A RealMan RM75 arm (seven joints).
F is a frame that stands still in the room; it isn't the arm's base.
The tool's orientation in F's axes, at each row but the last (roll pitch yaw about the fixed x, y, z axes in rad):
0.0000, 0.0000, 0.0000
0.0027, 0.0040, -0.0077
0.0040, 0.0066, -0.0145
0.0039, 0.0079, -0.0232
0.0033, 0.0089, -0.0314
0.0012, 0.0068, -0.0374
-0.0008, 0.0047, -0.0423
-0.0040, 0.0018, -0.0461
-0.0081, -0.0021, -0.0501
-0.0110, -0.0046, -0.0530
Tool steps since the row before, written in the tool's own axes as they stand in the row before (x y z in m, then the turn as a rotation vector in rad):
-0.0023, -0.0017, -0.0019, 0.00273, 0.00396, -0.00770
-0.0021, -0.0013, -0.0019, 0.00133, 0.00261, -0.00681
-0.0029, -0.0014, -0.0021, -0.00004, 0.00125, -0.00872
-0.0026, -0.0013, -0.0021, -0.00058, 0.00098, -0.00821
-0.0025, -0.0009, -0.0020, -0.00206, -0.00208, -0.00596
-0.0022, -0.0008, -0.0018, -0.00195, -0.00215, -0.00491
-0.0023, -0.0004, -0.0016, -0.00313, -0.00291, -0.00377
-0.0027, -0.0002, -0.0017, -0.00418, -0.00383, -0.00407
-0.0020, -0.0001, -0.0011, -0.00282, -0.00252, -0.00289
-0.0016, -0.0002, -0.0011, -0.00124, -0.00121, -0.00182
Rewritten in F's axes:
-0.0023, -0.0017, -0.0019, 0.00273, 0.00396, -0.00770
-0.0021, -0.0013, -0.0019, 0.00132, 0.00262, -0.00681
-0.0029, -0.0013, -0.0021, -0.00008, 0.00129, -0.00871
-0.0026, -0.0012, -0.0021, -0.00062, 0.00103, -0.00820
-0.0025, -0.0008, -0.0020, -0.00218, -0.00199, -0.00595
-0.0022, -0.0007, -0.0018, -0.00206, -0.00207, -0.00490
-0.0023, -0.0003, -0.0016, -0.00327, -0.00278, -0.00375
-0.0027, -0.0001, -0.0017, -0.00436, -0.00365, -0.00405
-0.0020, 0.0000, -0.0011, -0.00294, -0.00240, -0.00288
-0.0016, -0.0001, -0.0011, -0.00130, -0.00116, -0.00181

